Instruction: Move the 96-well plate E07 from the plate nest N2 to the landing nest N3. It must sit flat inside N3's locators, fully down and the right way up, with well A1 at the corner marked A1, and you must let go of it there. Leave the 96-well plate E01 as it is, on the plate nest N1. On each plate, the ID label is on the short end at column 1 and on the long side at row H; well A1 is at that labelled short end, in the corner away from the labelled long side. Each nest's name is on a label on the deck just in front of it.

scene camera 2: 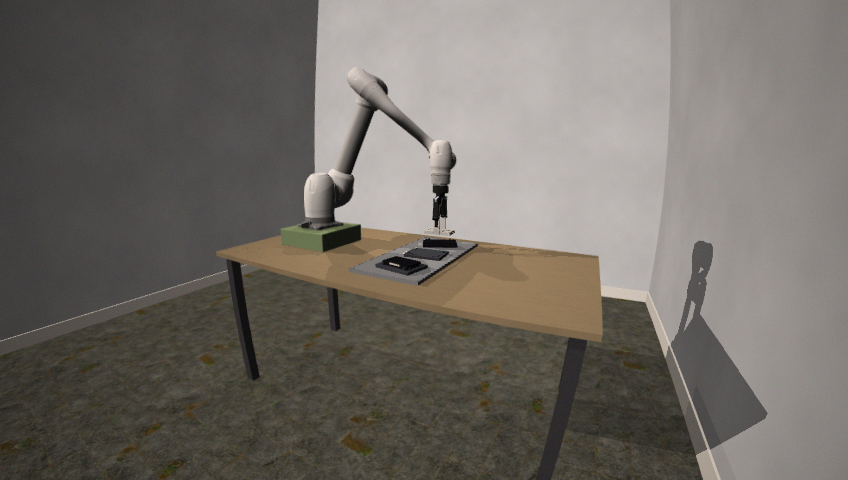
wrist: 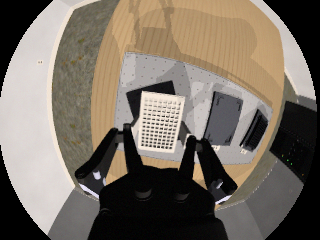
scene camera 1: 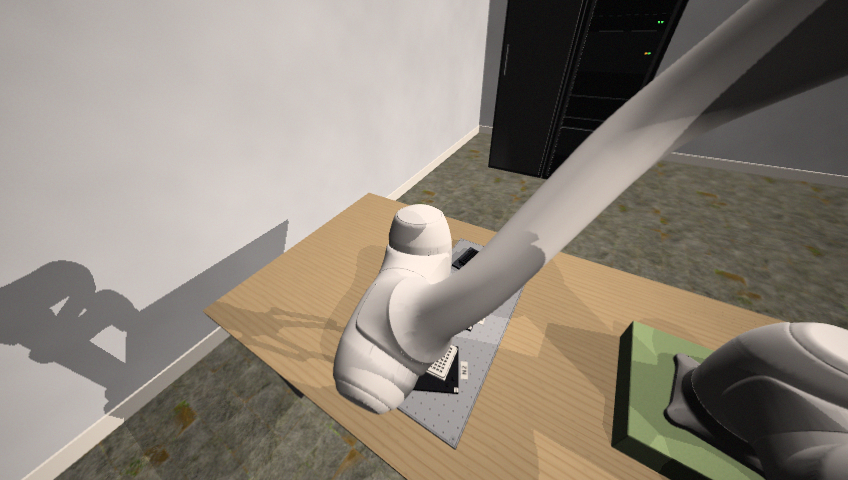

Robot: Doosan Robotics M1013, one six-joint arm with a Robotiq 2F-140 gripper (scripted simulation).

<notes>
In view: the gripper (wrist: 159, 124), a white 96-well plate E07 (wrist: 164, 116), a landing nest N3 (wrist: 223, 119) and a plate nest N2 (scene camera 1: 428, 383).
</notes>
